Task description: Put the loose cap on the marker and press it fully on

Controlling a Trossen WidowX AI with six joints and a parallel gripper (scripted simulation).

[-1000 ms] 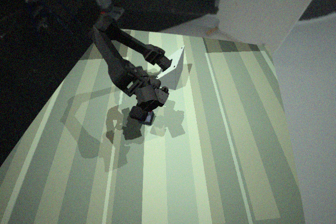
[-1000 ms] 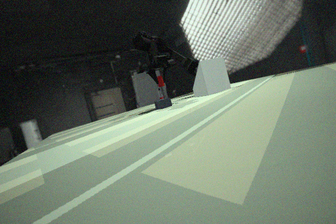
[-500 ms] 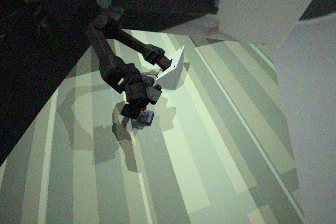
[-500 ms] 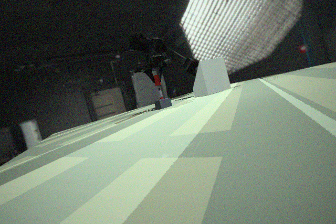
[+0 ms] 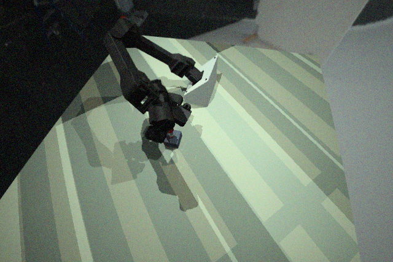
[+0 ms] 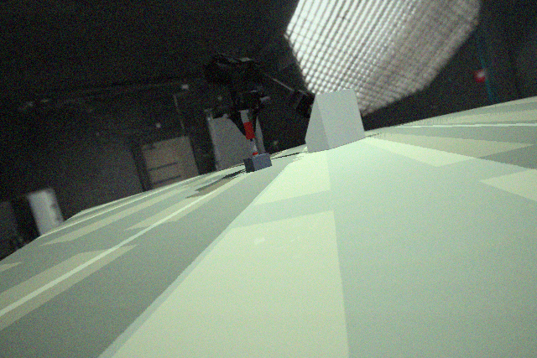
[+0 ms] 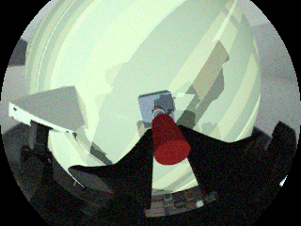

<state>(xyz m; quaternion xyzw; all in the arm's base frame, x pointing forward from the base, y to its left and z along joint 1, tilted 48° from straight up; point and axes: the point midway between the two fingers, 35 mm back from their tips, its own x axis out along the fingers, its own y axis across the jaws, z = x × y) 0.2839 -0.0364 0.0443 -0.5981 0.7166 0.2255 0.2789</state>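
Right now the block is 90 mm below my gripper tip. Round my gripper tip: red cap 10 mm above.
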